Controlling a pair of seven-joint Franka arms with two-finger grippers.
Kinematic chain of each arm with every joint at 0, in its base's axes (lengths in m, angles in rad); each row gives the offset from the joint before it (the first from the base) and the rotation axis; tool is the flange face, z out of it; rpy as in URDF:
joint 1: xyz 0 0 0.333 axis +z
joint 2: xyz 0 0 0 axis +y
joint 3: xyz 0 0 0.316 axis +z
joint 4: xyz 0.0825 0 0 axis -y
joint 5: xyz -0.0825 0 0.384 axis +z
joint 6: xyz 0 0 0 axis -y
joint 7: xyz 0.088 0 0 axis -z
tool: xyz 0 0 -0.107 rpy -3.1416 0 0
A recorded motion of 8 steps. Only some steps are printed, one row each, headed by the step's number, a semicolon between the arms.
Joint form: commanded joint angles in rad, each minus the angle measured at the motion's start. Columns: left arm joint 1, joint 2, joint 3, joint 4, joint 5, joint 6, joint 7; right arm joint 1, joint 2, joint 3, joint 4, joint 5, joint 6, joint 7.
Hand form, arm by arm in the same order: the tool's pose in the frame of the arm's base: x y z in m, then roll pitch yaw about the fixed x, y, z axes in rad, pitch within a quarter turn. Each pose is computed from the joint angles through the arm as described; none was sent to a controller.
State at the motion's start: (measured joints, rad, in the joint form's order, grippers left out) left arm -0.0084 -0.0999 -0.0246 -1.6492 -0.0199 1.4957 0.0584; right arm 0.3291 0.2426 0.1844 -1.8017 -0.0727 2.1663 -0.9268
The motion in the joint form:
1: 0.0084 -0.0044 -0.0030 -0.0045 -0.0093 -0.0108 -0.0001; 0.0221 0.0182 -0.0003 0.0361 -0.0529 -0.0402 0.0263
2: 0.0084 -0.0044 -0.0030 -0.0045 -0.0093 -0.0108 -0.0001; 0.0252 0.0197 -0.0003 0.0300 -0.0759 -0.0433 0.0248
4: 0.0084 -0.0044 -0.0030 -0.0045 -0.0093 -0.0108 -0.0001; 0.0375 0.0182 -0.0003 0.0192 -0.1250 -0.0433 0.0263
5: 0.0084 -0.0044 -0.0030 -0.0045 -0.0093 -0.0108 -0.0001; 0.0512 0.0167 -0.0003 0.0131 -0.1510 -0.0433 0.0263
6: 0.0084 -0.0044 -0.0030 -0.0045 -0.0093 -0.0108 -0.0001; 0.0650 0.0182 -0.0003 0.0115 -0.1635 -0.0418 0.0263
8: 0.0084 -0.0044 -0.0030 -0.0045 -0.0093 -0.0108 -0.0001; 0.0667 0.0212 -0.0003 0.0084 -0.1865 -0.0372 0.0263
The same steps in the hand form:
1: 0.5119 -0.0183 0.6341 3.1115 0.0629 -0.0882; 0.5578 0.3146 0.4271 3.0197 -0.0124 1.4887
2: 0.5119 -0.0183 0.6341 3.1115 0.0629 -0.0882; 0.5562 0.3149 0.4230 3.0164 0.0105 1.5034
4: 0.5119 -0.0183 0.6341 3.1115 0.0629 -0.0882; 0.5515 0.3190 0.4190 2.9986 0.0516 1.5361
5: 0.5119 -0.0183 0.6341 3.1115 0.0629 -0.0882; 0.5465 0.3250 0.4172 2.9893 0.0735 1.5613
6: 0.5119 -0.0183 0.6341 3.1115 0.0629 -0.0882; 0.5423 0.3321 0.4158 2.9847 0.0832 1.5808
8: 0.5119 -0.0183 0.6341 3.1115 0.0629 -0.0882; 0.5423 0.3324 0.4130 2.9753 0.1002 1.5931

